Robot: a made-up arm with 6 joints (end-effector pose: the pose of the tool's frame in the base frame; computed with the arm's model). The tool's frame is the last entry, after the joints.
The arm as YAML. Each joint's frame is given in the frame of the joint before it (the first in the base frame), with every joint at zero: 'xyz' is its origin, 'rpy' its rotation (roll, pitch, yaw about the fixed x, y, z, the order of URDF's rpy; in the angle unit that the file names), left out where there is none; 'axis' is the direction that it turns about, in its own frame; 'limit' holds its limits. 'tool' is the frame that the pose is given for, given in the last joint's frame.
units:
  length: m
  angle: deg
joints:
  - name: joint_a
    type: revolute
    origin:
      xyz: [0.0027, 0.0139, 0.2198]
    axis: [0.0, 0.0, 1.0]
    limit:
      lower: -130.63
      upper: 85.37
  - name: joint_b
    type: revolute
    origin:
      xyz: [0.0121, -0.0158, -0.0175]
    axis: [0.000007, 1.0, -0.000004]
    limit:
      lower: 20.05
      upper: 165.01
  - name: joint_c
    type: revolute
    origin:
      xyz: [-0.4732, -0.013, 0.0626]
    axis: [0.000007, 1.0, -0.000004]
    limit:
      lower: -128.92
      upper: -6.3
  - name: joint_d
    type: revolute
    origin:
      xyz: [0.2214, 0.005, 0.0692]
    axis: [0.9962, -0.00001, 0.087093]
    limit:
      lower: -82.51
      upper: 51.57
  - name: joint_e
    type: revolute
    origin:
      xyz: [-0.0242, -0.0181, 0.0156]
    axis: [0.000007, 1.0, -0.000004]
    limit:
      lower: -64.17
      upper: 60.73
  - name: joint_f
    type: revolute
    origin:
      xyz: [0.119, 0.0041, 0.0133]
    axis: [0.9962, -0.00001, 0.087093]
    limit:
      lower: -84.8
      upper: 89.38
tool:
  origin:
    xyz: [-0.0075, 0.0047, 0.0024]
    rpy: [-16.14, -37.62, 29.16]
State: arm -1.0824 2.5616 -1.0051 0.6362 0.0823 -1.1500
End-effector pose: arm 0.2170 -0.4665 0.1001 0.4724 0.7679 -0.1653
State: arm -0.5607 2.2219 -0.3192 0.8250 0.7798 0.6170
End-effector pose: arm 0.2459 -0.1282 0.2591 1.4448 1.3116 -1.5903
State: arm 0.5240 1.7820 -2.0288 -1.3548 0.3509 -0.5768
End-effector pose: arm 0.4124 0.2005 0.8046 -1.9062 -0.3923 0.7427
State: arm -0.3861 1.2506 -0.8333 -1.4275 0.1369 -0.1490
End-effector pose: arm 0.2191 -0.0932 0.6251 -1.3290 0.4517 0.6448
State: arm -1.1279 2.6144 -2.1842 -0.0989 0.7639 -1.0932
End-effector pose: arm 0.2753 -0.6514 0.2817 -0.2168 0.8588 0.1587
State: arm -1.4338 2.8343 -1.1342 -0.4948 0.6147 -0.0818
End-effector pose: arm 0.0175 -0.4745 -0.0135 1.0283 1.2462 -0.3486
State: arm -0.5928 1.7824 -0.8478 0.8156 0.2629 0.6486
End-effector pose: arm 0.3260 -0.2393 0.4414 1.2460 -0.1457 -1.1464
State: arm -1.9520 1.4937 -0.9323 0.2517 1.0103 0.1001
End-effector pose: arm -0.1099 -0.2277 0.5342 1.0483 0.0130 -1.5466
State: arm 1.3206 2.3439 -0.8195 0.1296 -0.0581 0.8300
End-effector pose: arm 0.1684 0.4969 0.1952 0.2000 0.8558 0.7632
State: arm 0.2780 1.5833 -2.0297 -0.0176 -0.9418 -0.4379
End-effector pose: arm 0.2311 0.0476 0.9487 -0.5947 -2.0283 0.2394
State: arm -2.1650 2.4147 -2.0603 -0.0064 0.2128 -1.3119
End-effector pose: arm -0.4289 -0.5647 0.4284 -0.4140 1.0276 -0.9066
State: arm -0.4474 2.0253 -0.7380 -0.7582 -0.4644 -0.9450
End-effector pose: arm 0.4471 -0.1803 0.3549 -0.9387 0.3646 1.2174
